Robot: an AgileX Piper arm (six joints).
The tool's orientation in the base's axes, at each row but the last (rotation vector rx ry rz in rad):
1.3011 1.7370 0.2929
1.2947 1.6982 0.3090
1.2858 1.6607 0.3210
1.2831 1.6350 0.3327
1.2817 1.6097 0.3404
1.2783 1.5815 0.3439
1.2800 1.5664 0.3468
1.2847 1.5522 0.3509
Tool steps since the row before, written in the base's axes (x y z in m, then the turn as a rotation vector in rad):
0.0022 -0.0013 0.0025 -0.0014 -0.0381 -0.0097
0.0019 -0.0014 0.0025 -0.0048 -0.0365 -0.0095
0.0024 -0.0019 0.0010 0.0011 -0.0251 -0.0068
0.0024 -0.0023 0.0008 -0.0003 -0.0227 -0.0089
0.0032 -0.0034 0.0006 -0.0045 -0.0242 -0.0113
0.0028 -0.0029 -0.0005 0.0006 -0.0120 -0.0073
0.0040 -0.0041 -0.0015 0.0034 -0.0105 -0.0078
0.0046 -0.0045 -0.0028 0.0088 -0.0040 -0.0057
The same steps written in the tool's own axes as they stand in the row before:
-0.0025 0.0025 0.0007 -0.0274 -0.0230 0.0163
-0.0025 0.0023 0.0006 -0.0262 -0.0243 0.0130
-0.0021 0.0013 0.0021 -0.0177 -0.0143 0.0126
-0.0023 0.0010 0.0024 -0.0147 -0.0156 0.0117
-0.0030 0.0009 0.0035 -0.0150 -0.0203 0.0098
-0.0019 0.0000 0.0036 -0.0063 -0.0098 0.0079
-0.0023 -0.0005 0.0054 -0.0045 -0.0080 0.0099
-0.0018 -0.0013 0.0066 0.0006 -0.0010 0.0112

